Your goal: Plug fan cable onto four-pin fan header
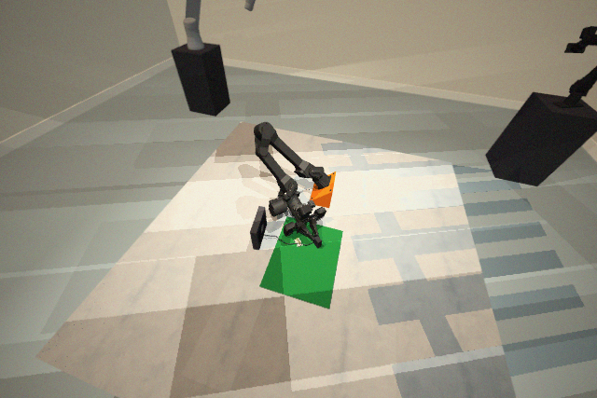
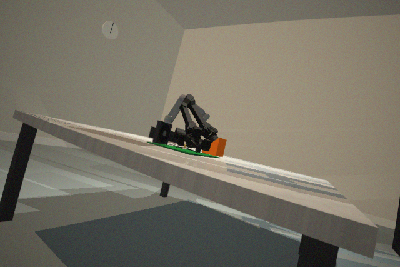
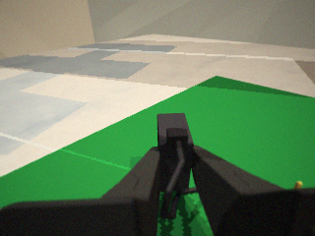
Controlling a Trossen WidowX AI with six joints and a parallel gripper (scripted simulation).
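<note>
The black fan cable plug lies 10 mm to the left of my gripper tip, 10 mm below it and 10 mm ahead of it. The rest, counted from my gripper tip: green board: 70 mm ahead, 50 mm below, 20 mm to the right; then black fan: 210 mm to the right, 40 mm ahead, 30 mm above; then four-pin header: 70 mm to the right, 30 mm below, 20 mm ahead.
</note>
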